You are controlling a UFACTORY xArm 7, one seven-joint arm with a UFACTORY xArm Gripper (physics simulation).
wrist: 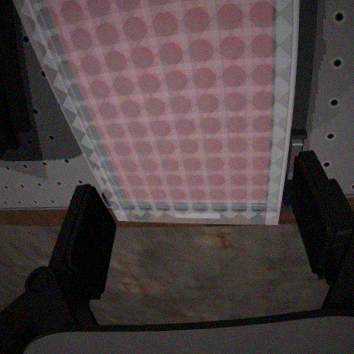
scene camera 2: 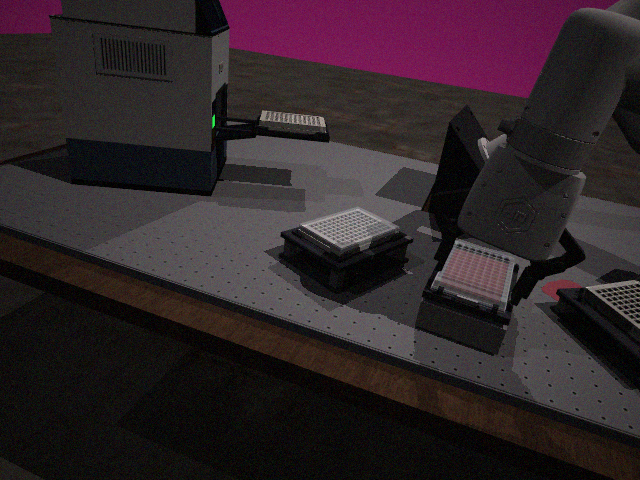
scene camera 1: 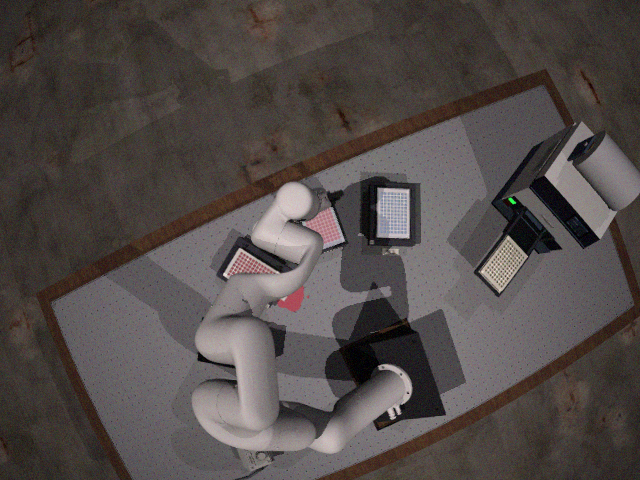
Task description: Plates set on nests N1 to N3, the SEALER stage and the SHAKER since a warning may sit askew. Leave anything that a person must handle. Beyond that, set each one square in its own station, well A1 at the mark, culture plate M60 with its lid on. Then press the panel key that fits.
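A pink lidded plate lies on a black nest. My gripper is open, its fingers on either side of one end of this plate with gaps to both sides. A white-and-blue plate lies on a raised black station. A red-welled plate lies on another black nest, partly under the arm in scene camera 1. A cream plate lies on the extended stage of the sealer. Labels and well marks are unreadable.
A dark box stands by the arm's base. A red patch lies beside the nests. A small device shows partly below the arm. A green light glows on the sealer.
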